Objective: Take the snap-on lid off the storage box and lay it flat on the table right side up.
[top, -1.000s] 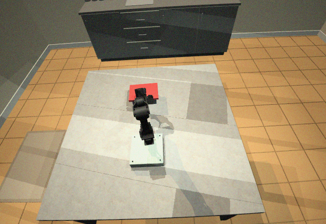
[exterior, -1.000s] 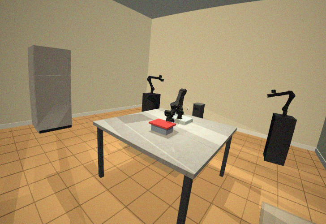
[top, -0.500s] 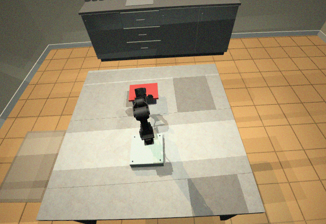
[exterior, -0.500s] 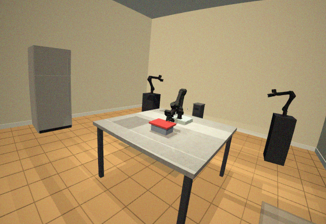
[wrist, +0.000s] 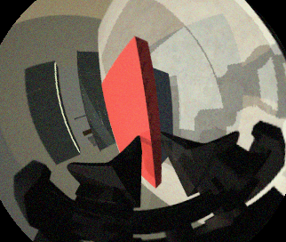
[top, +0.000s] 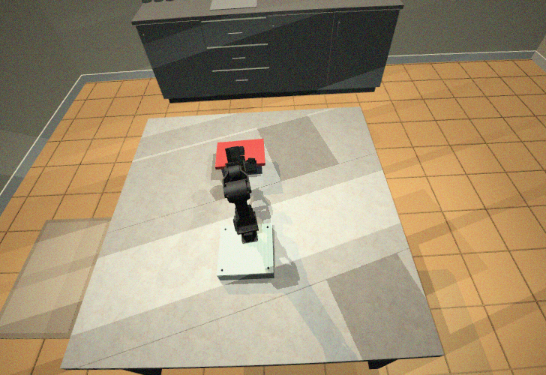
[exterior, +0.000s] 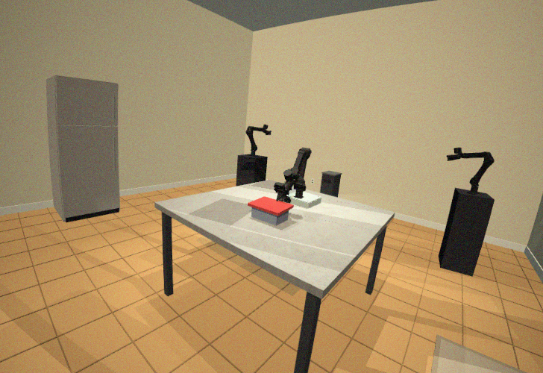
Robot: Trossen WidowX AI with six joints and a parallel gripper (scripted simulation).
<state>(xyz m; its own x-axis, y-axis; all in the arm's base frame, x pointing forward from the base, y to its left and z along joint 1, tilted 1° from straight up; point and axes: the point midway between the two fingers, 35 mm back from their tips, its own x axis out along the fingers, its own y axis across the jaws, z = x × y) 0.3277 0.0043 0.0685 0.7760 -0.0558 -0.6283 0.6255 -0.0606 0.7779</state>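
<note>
Right now my gripper tip is 80 mm short of the red lid and 10 mm to the left of it. Round my gripper tip: grey storage box (80 mm ahead, 50 mm below, 10 mm to the right).
</note>
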